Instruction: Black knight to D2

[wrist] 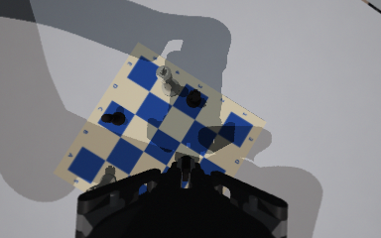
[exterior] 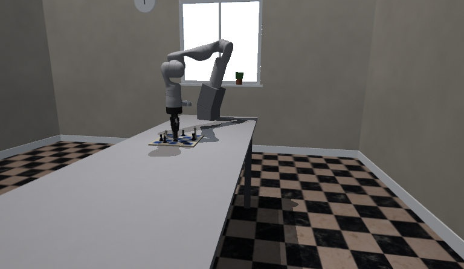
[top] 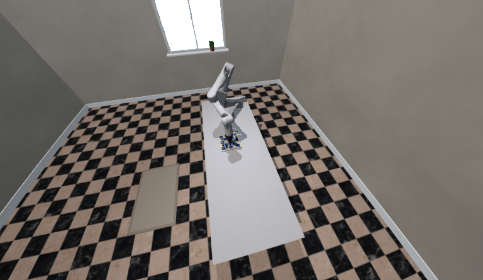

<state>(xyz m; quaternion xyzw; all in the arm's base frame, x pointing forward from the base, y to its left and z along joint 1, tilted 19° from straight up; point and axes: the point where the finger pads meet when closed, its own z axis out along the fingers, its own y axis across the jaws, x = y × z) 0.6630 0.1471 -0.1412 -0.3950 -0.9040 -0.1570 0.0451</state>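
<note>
My hand is 40 mm past the blue-and-cream chessboard, 10 mm to the left of it and 30 mm above it.
</note>
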